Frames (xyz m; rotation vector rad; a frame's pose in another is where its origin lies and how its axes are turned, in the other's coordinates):
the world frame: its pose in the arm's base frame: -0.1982 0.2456 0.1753 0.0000 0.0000 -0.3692
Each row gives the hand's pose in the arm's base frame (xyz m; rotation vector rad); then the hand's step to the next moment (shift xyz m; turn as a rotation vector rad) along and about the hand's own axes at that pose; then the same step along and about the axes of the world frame.
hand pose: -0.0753 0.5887 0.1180 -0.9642 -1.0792 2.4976
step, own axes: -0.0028 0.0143 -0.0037 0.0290 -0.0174 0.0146
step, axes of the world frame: 0.0079 -0.0068 -0.0108 -0.0360 0.0048 0.0062
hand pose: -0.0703 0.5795 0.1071 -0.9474 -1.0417 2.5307
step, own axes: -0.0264 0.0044 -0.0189 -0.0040 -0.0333 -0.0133
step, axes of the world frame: 0.0319 0.0073 -0.0006 -0.0002 0.0312 0.0181
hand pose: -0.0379 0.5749 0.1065 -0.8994 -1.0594 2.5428
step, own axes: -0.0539 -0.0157 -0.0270 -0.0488 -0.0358 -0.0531
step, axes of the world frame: 0.0538 0.0237 0.0205 0.0539 0.0570 0.0182
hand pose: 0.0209 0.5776 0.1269 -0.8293 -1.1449 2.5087
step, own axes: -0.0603 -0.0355 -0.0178 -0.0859 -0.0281 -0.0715
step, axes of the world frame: 0.0526 0.0277 0.0410 0.0958 0.0618 0.0171
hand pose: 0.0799 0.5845 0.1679 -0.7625 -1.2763 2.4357
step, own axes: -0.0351 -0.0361 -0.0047 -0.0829 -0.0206 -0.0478
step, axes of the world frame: 0.0271 0.0179 0.0388 0.0875 0.0385 0.0211
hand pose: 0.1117 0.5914 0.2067 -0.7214 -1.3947 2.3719
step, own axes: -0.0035 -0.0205 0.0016 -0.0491 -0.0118 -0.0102
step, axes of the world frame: -0.0007 0.0074 0.0195 0.0472 0.0067 0.0195
